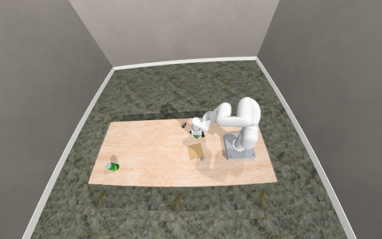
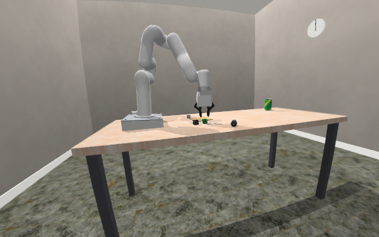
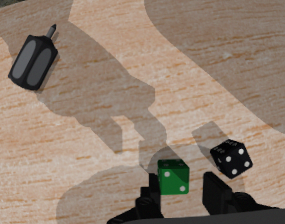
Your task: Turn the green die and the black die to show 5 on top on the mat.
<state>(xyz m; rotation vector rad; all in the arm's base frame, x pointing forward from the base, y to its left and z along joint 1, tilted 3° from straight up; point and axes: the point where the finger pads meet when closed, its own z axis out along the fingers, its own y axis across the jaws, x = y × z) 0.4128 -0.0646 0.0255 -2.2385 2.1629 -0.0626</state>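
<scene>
Right now the green die is 5 cm below my hand. The rest, counted from my hand: dark tool (15 cm ahead, 13 cm to the right, 5 cm below); tan mat (15 cm to the left, 6 cm below); black die (6 cm behind, 5 cm below, 2 cm to the right).
</scene>
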